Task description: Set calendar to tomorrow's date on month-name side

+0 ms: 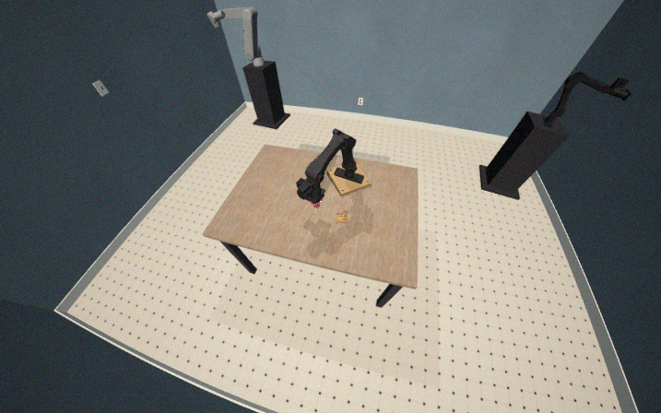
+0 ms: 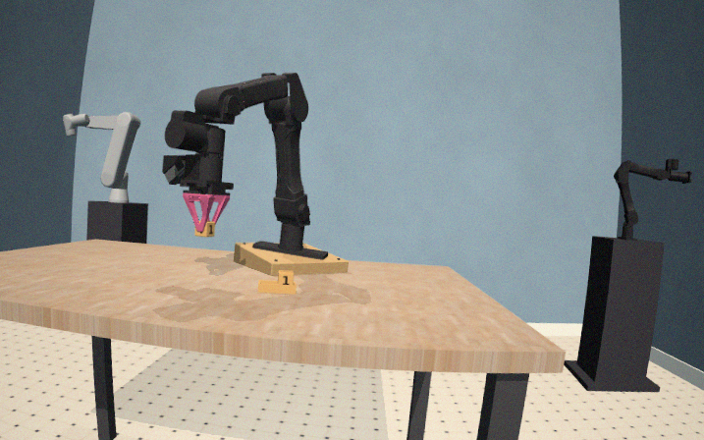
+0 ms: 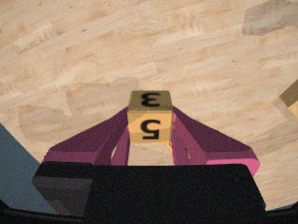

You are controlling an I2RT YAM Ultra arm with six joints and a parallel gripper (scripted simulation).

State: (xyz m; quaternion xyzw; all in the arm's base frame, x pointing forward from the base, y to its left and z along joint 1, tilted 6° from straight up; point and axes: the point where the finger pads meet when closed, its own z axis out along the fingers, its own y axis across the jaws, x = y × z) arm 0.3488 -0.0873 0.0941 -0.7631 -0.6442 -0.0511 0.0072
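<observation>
Now: hand right at the digit cube. The rest, counted from my hand: tan tray (3 cm behind, 15 cm to the left, 11 cm below).
</observation>
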